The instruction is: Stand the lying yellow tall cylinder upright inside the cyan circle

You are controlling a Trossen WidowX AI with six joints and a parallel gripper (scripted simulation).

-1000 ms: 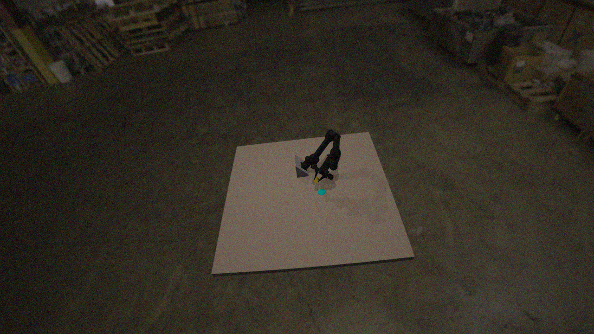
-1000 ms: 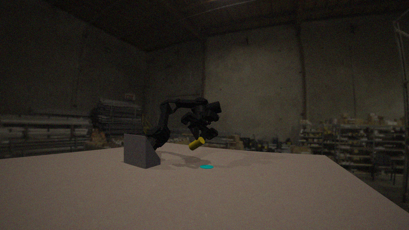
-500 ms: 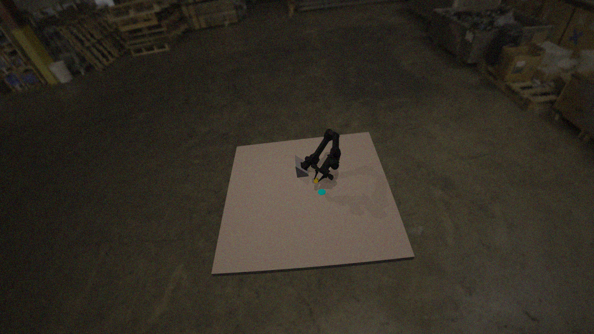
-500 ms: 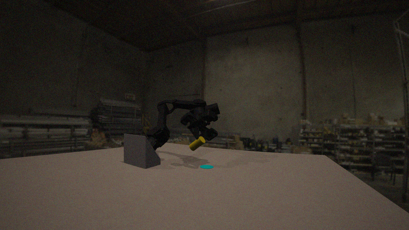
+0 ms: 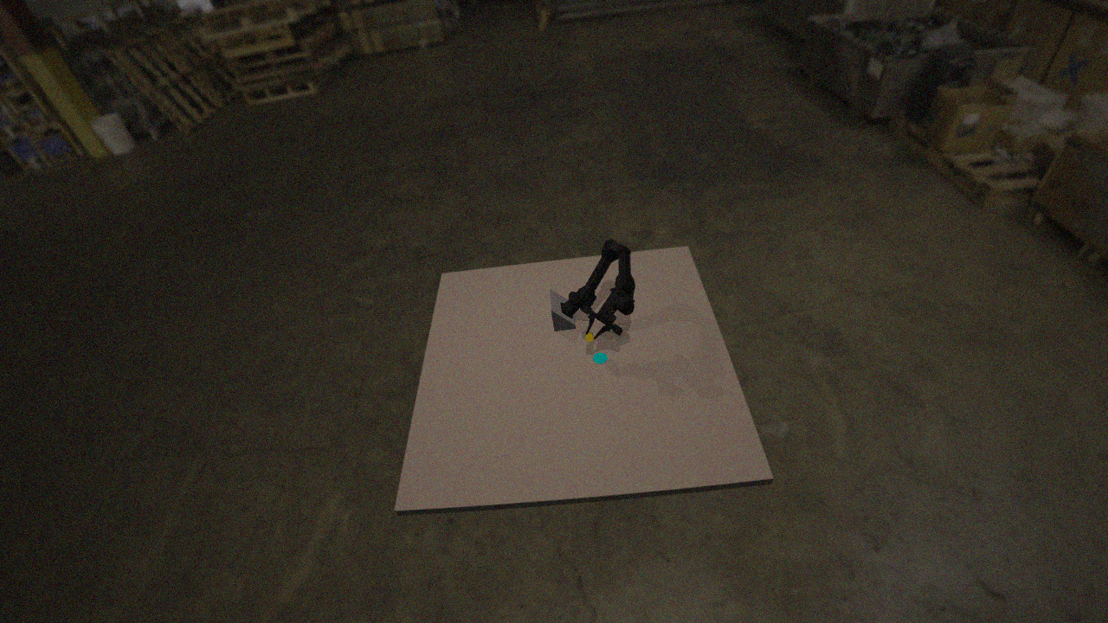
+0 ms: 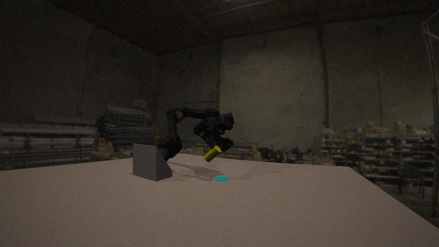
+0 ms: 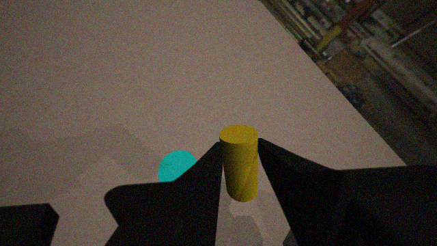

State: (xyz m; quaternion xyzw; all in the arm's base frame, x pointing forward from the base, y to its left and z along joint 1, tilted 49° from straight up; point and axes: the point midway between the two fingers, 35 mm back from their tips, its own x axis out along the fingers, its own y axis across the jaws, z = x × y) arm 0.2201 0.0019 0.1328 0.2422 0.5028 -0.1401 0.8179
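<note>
The cyan circle is 120 mm below my gripper tip, 40 mm to the left of it and 10 mm ahead of it. The rest, counted from my gripper tip: yellow tall cylinder 20 mm behind, 10 mm below.
</note>
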